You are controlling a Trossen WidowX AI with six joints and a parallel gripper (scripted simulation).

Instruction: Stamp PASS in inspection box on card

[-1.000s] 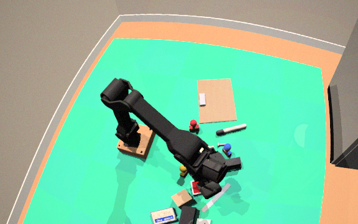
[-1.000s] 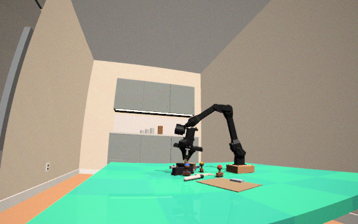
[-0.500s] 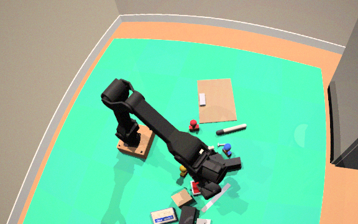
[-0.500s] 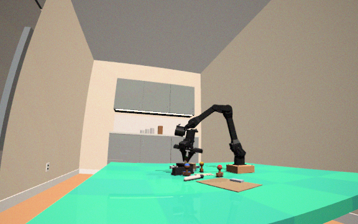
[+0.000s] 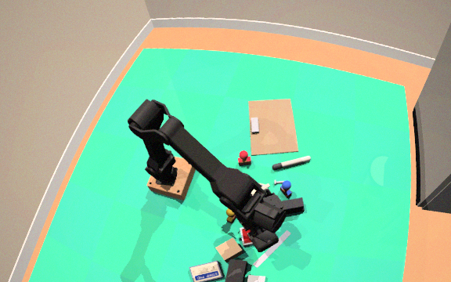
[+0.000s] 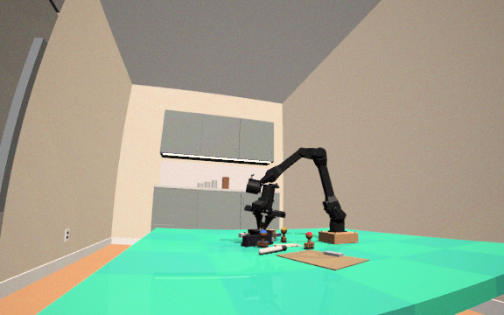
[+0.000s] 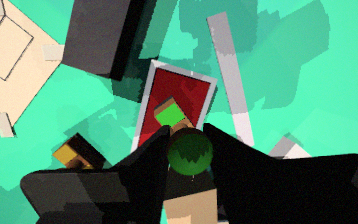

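Right now the red ink pad is 50 mm below my gripper tip and 10 mm behind it. From my gripper tip the other things lie so: grey strip (50 mm below, 50 mm ahead, 40 mm to the right); then yellow-knobbed stamp (90 mm behind, 60 mm to the left, 30 mm below); then green-knobbed stamp (10 mm below).
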